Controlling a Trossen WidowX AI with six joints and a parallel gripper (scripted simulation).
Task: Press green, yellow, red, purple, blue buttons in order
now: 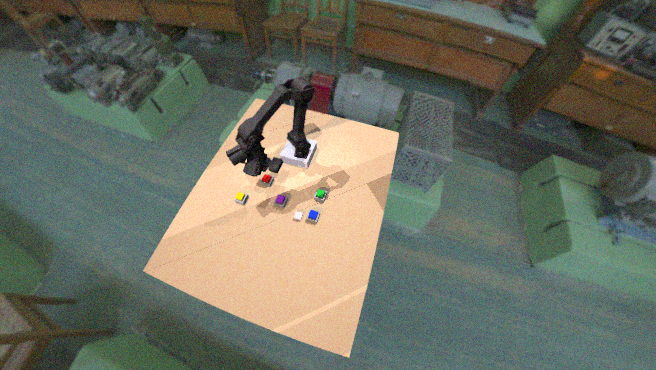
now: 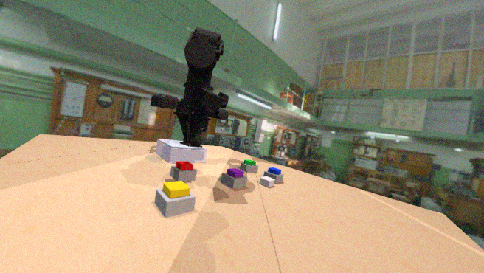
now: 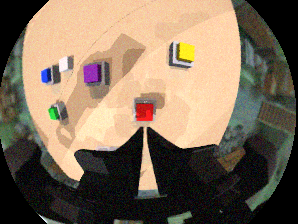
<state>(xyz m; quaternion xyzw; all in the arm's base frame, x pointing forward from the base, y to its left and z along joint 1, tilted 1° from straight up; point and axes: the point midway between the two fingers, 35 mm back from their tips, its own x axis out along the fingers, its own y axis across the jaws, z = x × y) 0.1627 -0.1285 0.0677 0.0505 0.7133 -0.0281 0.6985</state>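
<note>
My gripper tip is now 6 cm above the red button. Also, from my gripper tip: yellow button: 12 cm ahead, 9 cm to the right, 6 cm below; then purple button: 9 cm to the left, 9 cm ahead, 6 cm below; then white block: 19 cm to the left, 14 cm ahead, 8 cm below.
</note>
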